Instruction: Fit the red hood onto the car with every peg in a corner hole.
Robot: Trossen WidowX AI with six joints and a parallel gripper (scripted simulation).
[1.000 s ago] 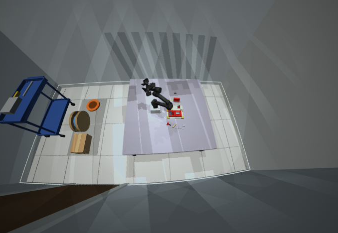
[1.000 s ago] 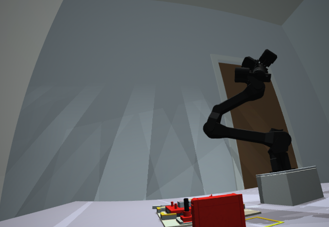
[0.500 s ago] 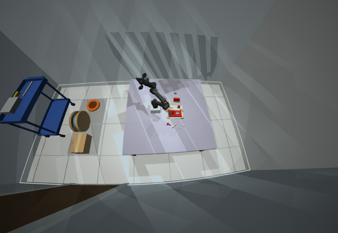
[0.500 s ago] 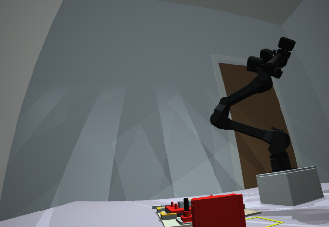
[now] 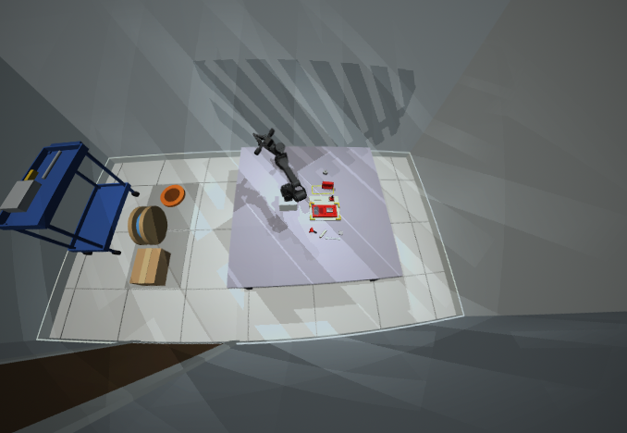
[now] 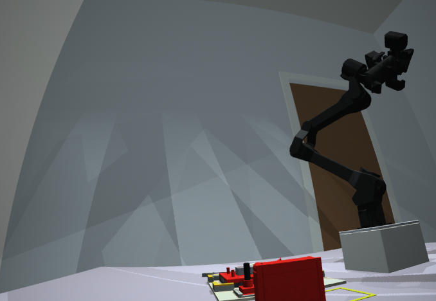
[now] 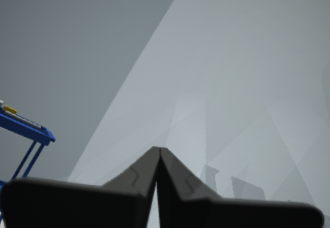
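Right now my gripper tip is 54 cm short of the red hood, 9 cm to the left of it and 55 cm above it. The rest, counted from my gripper tip: white wheel 56 cm ahead, 7 cm to the left, 57 cm below.
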